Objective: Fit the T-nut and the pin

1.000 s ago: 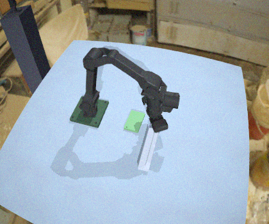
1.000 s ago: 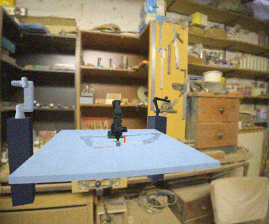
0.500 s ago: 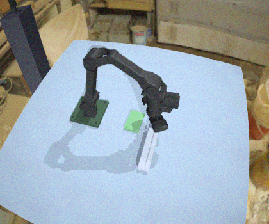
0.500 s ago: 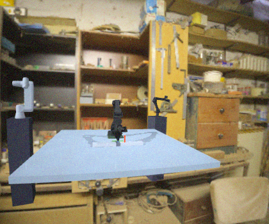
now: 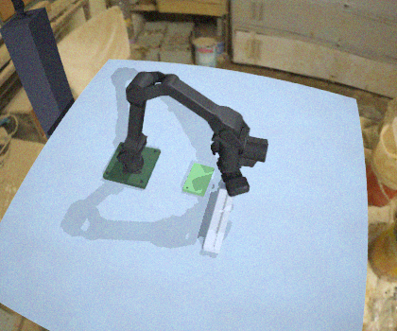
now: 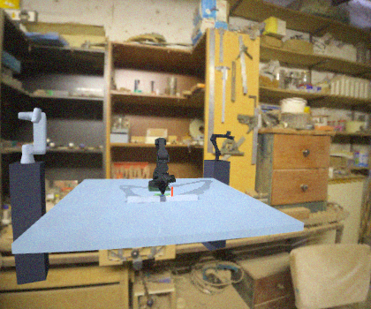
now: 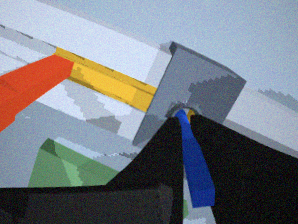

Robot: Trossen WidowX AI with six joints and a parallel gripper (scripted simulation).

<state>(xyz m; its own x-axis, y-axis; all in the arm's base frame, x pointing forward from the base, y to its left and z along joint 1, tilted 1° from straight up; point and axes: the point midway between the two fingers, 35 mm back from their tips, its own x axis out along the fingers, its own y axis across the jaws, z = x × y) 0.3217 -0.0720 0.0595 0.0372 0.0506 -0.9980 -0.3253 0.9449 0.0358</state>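
The blue pin is right at my gripper tip. From my gripper tip the other things lie so: aluminum rail (2 cm below); then green tray (11 cm behind, 4 cm below, 1 cm to the left).
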